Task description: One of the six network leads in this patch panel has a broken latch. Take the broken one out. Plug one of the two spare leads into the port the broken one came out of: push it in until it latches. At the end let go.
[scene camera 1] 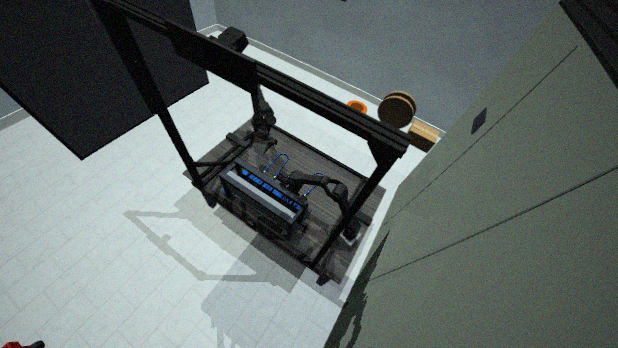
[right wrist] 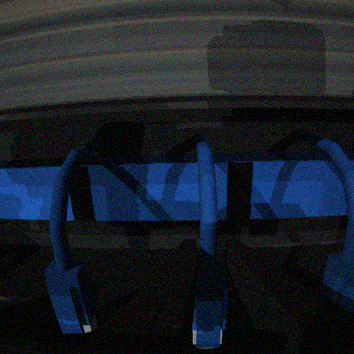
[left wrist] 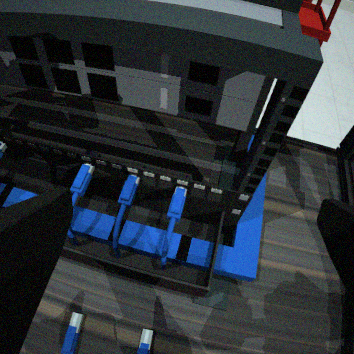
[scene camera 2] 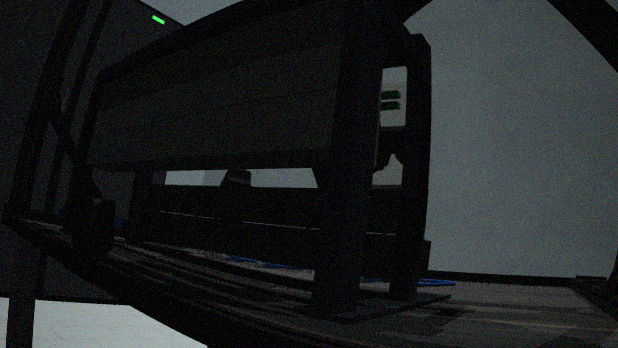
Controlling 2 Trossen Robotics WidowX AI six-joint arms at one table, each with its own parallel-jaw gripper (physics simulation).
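Frame: origin at the left arm's base, x ahead, y left, z up, level; centimetres.
Where they show: left gripper, between the fingertips: (scene camera 1: 257, 150) (left wrist: 200, 206); right gripper, between the fingertips: (scene camera 1: 290, 199) (right wrist: 209, 250); right arm's base, origin of its link: (scene camera 1: 349, 233).
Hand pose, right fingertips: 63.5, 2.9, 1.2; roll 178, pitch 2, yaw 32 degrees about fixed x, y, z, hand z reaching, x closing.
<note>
Each offset is from my right fingertips to the top centre of the thing, as dx, dy, dz. "pt": to the spot under its first point. Level surfaces: height alone.
The patch panel {-5.6, -12.2, +18.1} (scene camera 1: 263, 195) (left wrist: 197, 53) stands on the dark wooden table {dz -8.1} (scene camera 1: 328, 214). Blue leads are plugged into it. Three blue plugs {pt -13.7, -12.1, +1.3} (left wrist: 82, 177) {pt -18.0, -15.1, +1.3} (left wrist: 128, 189) {pt -22.2, -18.1, +1.4} (left wrist: 176, 201) show in the left wrist view. My right gripper (scene camera 1: 281, 179) reaches into the panel from behind and is shut on the plug of one blue lead {pt +1.0, -1.6, +1.4} (right wrist: 208, 316), which sits centred at the bottom of the right wrist view. Neighbouring leads {pt -3.5, -3.8, +1.4} (right wrist: 67, 295) {pt +4.4, +2.0, +0.9} (right wrist: 338, 277) hang on either side. My left gripper (scene camera 1: 264, 143) (left wrist: 200, 206) is open and empty, behind the panel. Two spare leads {pt -38.0, +2.6, -7.7} (scene camera 1: 278, 162) {pt -6.4, +18.1, -7.7} (scene camera 1: 311, 188) lie on the table; their plugs (left wrist: 71, 331) (left wrist: 145, 338) show near my left gripper.
A black gantry frame (scene camera 1: 314, 100) spans the table. A blue strip (right wrist: 168, 189) (left wrist: 242, 246) runs along the panel's tray. An orange ring (scene camera 1: 356, 105), a cable drum (scene camera 1: 397, 110) and a wooden box (scene camera 1: 423, 135) sit by the far wall. Scene camera 2 is very dark.
</note>
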